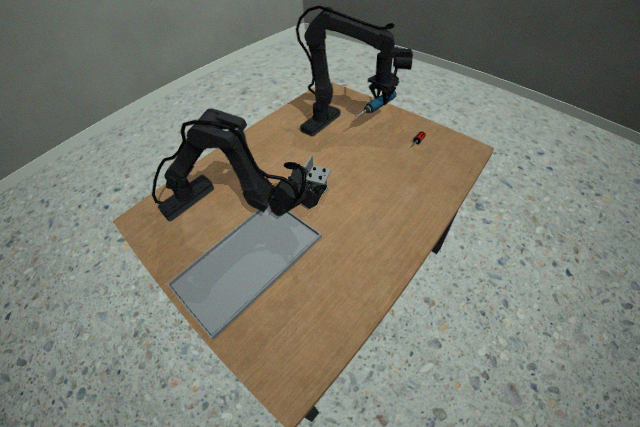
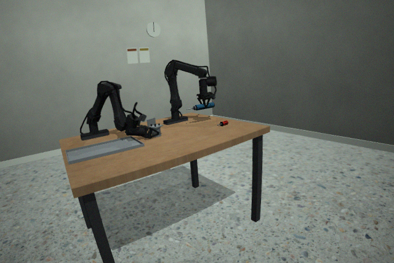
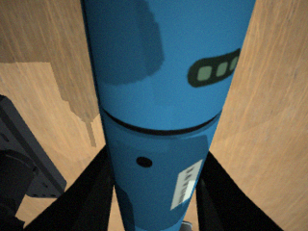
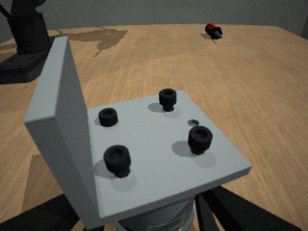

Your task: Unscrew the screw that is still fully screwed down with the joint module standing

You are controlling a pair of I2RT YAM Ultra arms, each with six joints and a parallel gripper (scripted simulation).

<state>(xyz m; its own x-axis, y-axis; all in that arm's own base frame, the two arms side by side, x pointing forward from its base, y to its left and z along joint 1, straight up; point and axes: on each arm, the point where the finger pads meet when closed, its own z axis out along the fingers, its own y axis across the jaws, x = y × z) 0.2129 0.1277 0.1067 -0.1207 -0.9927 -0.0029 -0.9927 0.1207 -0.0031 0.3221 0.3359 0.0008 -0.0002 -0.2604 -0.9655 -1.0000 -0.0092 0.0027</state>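
Right now my right hand is 1 cm below the joint module. Also, from my right hand: grey L-shaped bracket 5 cm above; then flat grey tray 7 cm ahead, 35 cm to the right, 2 cm below; then screw 2 cm behind, 1 cm to the left, 4 cm above.
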